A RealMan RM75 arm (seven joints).
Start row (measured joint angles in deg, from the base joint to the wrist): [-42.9 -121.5 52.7 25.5 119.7 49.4 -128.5]
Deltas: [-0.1 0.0 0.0 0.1 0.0 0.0 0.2]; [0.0 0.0 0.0 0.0 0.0 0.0 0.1]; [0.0 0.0 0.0 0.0 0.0 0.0 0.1]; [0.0 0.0 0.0 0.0 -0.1 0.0 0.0]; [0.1 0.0 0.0 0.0 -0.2 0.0 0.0]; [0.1 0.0 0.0 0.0 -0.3 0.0 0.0]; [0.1 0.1 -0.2 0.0 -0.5 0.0 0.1]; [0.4 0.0 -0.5 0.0 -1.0 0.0 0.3]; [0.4 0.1 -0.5 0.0 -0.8 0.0 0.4]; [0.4 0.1 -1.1 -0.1 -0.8 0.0 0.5]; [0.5 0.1 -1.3 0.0 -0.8 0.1 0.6]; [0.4 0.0 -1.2 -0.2 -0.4 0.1 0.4]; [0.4 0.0 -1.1 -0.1 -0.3 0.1 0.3]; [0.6 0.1 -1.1 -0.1 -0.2 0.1 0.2]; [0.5 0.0 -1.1 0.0 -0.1 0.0 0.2]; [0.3 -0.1 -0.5 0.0 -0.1 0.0 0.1]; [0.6 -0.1 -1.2 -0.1 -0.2 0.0 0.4]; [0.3 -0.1 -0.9 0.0 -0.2 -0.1 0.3]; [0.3 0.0 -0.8 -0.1 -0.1 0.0 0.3]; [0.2 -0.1 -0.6 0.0 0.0 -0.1 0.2]
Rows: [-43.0 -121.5 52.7 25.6 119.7 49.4 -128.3]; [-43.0 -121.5 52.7 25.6 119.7 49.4 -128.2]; [-43.0 -121.5 52.7 25.6 119.7 49.4 -128.1]; [-43.0 -121.5 52.7 25.6 119.6 49.4 -128.1]; [-42.9 -121.5 52.7 25.6 119.4 49.4 -128.1]; [-42.8 -121.5 52.7 25.6 119.1 49.4 -128.1]; [-42.7 -121.4 52.5 25.6 118.6 49.4 -128.0]; [-42.3 -121.4 52.0 25.6 117.6 49.4 -127.7]; [-41.9 -121.3 51.5 25.6 116.8 49.4 -127.3]; [-41.5 -121.2 50.4 25.5 116.0 49.4 -126.8]; [-41.0 -121.1 49.1 25.5 115.2 49.5 -126.2]; [-40.6 -121.1 47.9 25.3 114.8 49.6 -125.8]; [-40.2 -121.1 46.8 25.2 114.5 49.7 -125.5]; [-39.6 -121.0 45.7 25.1 114.3 49.8 -125.3]; [-39.1 -121.0 44.6 25.1 114.2 49.8 -125.1]; [-38.8 -121.1 44.1 25.1 114.1 49.8 -125.0]; [-38.2 -121.2 42.9 25.0 113.9 49.8 -124.6]; [-37.9 -121.3 42.0 25.0 113.7 49.7 -124.3]; [-37.6 -121.3 41.2 24.9 113.6 49.7 -124.0]; [-37.4 -121.4 40.6 24.9 113.6 49.6 -123.8]
